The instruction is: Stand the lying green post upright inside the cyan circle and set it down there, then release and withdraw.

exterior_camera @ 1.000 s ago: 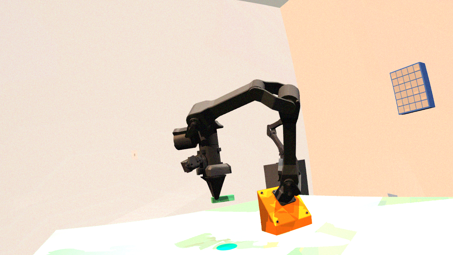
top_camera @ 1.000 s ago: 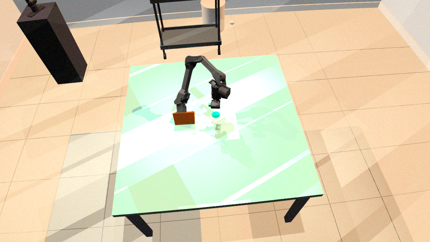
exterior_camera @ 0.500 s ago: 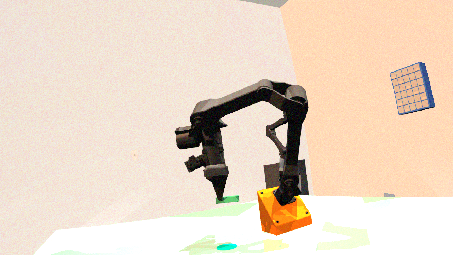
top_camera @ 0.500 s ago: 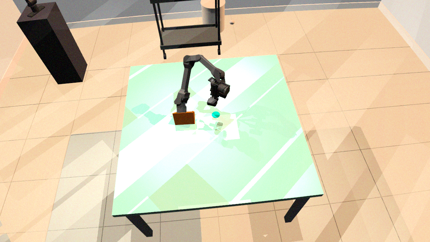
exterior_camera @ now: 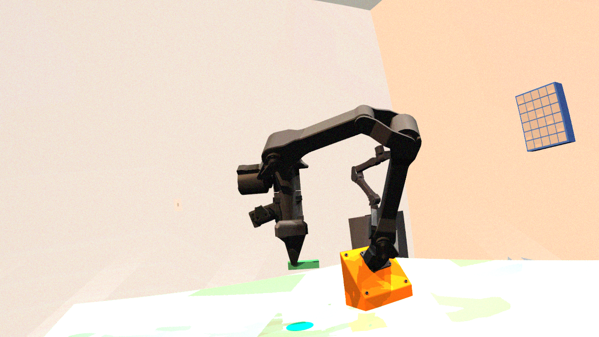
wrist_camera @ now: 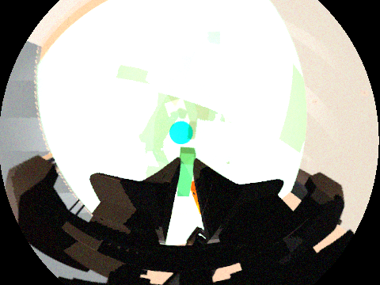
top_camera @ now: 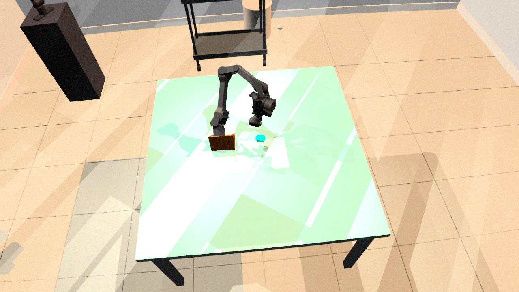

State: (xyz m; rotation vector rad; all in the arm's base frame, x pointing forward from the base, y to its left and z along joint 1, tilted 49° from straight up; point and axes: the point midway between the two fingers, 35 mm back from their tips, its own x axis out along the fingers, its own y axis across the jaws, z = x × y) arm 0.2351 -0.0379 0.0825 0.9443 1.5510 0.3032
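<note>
Now: the cyan circle 1 cm ahead of my gripper tip and 14 cm below it. The rest, counted from my gripper tip: green post 2 cm behind, 1 cm to the left.
</note>
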